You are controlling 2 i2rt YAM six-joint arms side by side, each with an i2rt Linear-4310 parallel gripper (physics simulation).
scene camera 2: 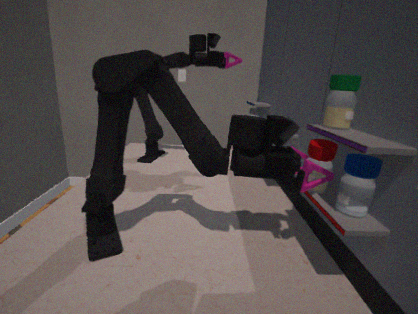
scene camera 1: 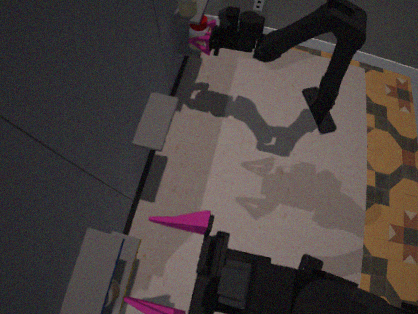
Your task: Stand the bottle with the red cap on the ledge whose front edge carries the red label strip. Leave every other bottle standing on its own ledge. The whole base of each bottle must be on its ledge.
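Seen in the pictures: left gripper, between the fingertips: [scene camera 2: 240,60] [scene camera 1: 137,257]; right gripper, between the fingertips: [scene camera 2: 326,170] [scene camera 1: 191,34]; left arm's base, origin of its link: [scene camera 2: 152,156]; right arm's base, origin of its link: [scene camera 2: 102,232] [scene camera 1: 318,109].
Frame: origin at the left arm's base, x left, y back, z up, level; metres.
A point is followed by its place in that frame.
The bottle with the red cap [scene camera 1: 199,25] {x -0.554, y -0.620, z 0.262 m} [scene camera 2: 322,150] {x -0.602, y -0.627, z 0.257 m} is upright between the fingers of my right gripper [scene camera 1: 201,34] [scene camera 2: 319,167] {x -0.564, y -0.656, z 0.203 m}, which is shut on it. In scene camera 2 it is at the far end of the ledge with the red label strip [scene camera 2: 371,227] {x -0.706, y -0.696, z 0.158 m}. The near finger partly covers its lower body, and I cannot tell whether its whole base rests on the ledge. A blue-capped bottle [scene camera 2: 356,189] {x -0.681, y -0.669, z 0.213 m} stands on the same ledge, nearer the camera. My left gripper [scene camera 1: 137,259] {x 0.047, y -0.412, z 0.486 m} [scene camera 2: 241,60] {x 0.047, y -0.412, z 0.486 m} is open and empty, far from the red-capped bottle.
A green-capped bottle [scene camera 2: 341,107] {x -0.582, y -0.652, z 0.342 m} stands on the purple-strip ledge [scene camera 2: 390,144] {x -0.694, y -0.695, z 0.298 m}, directly above the red-strip ledge. A pale ledge [scene camera 1: 156,121] {x -0.222, y -0.585, z 0.228 m} juts from the wall in scene camera 1. At its lower left are a higher ledge [scene camera 1: 86,270] {x 0.149, y -0.529, z 0.298 m} and a partly hidden bottle [scene camera 1: 113,292] {x 0.188, y -0.480, z 0.211 m}.
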